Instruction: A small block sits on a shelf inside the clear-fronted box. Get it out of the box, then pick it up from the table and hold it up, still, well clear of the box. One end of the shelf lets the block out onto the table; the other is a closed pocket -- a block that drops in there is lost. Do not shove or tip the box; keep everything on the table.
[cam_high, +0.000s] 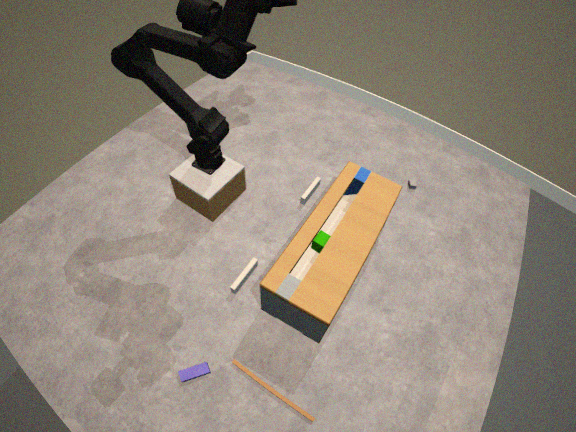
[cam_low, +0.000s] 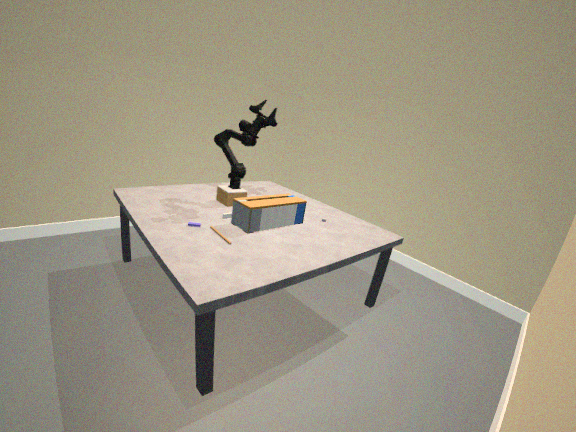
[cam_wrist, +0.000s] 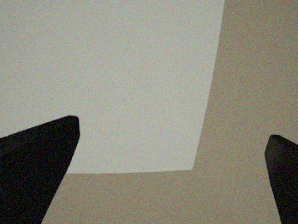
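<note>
Right now the green block is 530 mm below my gripper tip, 220 mm ahead of it and 150 mm to the right of it. From my gripper tip the other things lie so: long box 560 mm below, 210 mm ahead, 120 mm to the right; thin orange stick 620 mm below, 460 mm to the right, 270 mm ahead.
</note>
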